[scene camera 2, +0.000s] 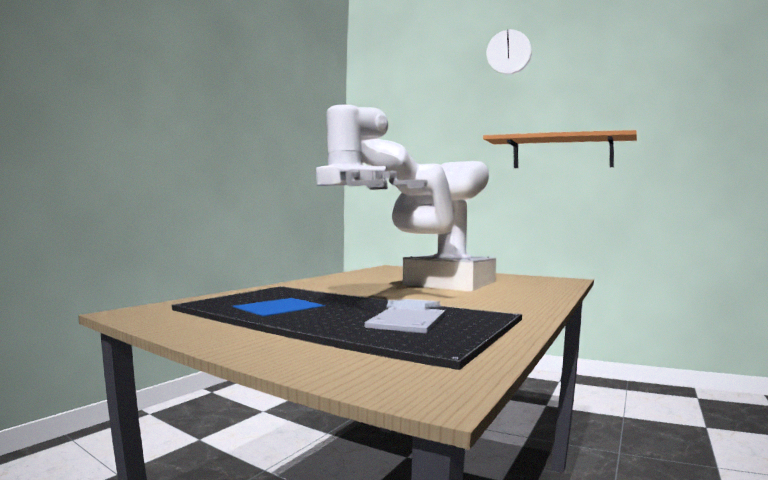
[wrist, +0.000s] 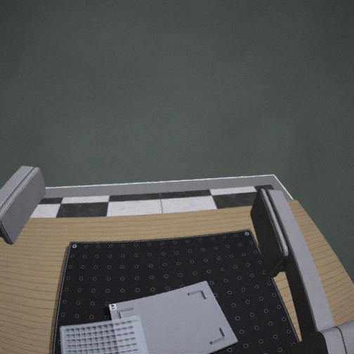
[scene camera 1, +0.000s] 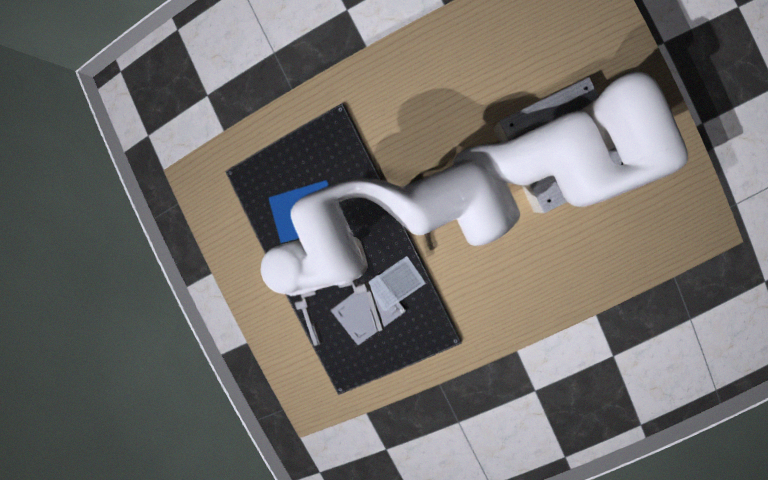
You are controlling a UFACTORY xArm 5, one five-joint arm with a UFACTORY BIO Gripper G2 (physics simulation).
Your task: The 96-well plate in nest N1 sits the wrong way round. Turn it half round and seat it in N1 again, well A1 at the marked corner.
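The pale 96-well plate [scene camera 1: 397,280] [scene camera 2: 413,304] [wrist: 100,337] is not square in the nest: it lies askew across one end, part on the nest and part beyond its edge. The light grey nest N1 [scene camera 1: 355,318] [scene camera 2: 403,321] [wrist: 175,320] has most of its top bare, with raised corner brackets. A small A1 label [wrist: 113,307] marks a nest corner close to the plate. Which plate corner is A1 cannot be made out. My gripper [scene camera 1: 347,333] [scene camera 2: 400,184] [wrist: 146,218] is open and empty, high above the board; in scene camera 1 its fingers appear over the nest.
A black perforated board [scene camera 1: 317,152] [scene camera 2: 328,333] [wrist: 150,262] lies under the nest on the wooden table [scene camera 1: 566,271] [scene camera 2: 271,384]. A flat blue rectangle [scene camera 1: 286,217] [scene camera 2: 277,306] lies on the board, partly hidden by the arm in scene camera 1. The arm's base block [scene camera 2: 436,272] stands behind the board.
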